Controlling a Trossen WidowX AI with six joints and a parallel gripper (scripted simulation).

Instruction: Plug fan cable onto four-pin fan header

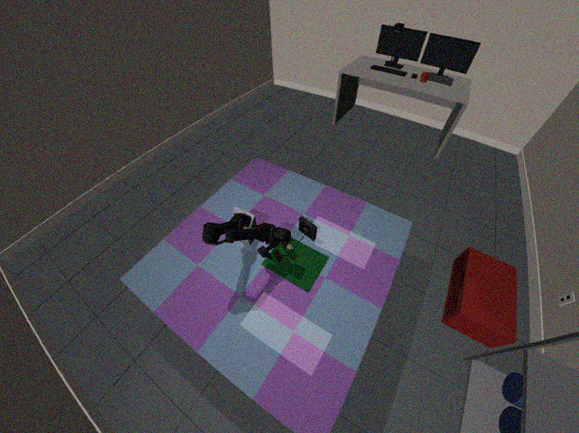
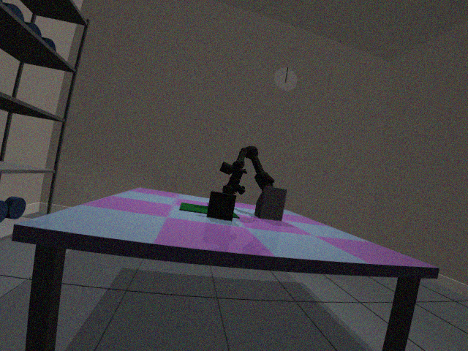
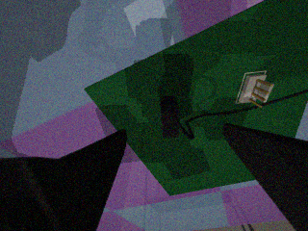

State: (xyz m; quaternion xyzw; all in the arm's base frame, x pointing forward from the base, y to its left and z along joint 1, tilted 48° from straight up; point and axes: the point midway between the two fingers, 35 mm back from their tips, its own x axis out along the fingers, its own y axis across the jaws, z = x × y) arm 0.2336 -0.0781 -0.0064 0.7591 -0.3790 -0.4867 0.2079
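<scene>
Right now the dark fan plug is 3 cm below my gripper tip and 1 cm ahead of it. The rest, counted from my gripper tip: white four-pin fan header (9 cm to the left, 5 cm below, 2 cm ahead); then green board (9 cm ahead, 6 cm below, 3 cm to the left); then black fan (22 cm to the left, 6 cm ahead, 1 cm above).
</scene>
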